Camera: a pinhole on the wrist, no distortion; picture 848 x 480 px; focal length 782.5 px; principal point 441.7 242.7 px. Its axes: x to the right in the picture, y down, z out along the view. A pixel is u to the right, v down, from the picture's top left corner.
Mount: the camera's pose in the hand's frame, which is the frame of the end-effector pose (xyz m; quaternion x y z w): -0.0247 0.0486 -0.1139 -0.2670 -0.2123 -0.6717 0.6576
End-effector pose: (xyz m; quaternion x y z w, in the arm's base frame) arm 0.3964 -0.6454 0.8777 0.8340 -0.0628 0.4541 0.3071
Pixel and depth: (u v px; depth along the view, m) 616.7 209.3 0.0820
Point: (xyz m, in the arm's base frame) 0.3225 -0.6967 0.9157
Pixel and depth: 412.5 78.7 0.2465
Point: 0.3334 -0.8693 0.9014
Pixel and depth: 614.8 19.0 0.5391
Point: 0.4781 -1.1350 0.7562
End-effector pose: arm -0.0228 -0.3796 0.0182 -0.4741 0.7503 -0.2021 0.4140
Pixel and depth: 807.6 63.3 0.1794
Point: -0.0017 -0.2809 -0.0756
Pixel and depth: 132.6 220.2 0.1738
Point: -0.1544 -0.2678 -0.1087
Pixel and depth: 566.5 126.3 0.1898
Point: -0.0522 -0.2728 -0.0986
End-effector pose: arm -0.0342 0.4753 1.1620 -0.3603 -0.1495 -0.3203 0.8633
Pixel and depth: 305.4 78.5 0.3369
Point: 0.1168 0.7529 1.0423
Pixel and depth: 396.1 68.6 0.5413
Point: 0.1608 0.9546 1.0909
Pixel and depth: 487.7 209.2 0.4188
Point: 0.1491 0.7993 1.1573
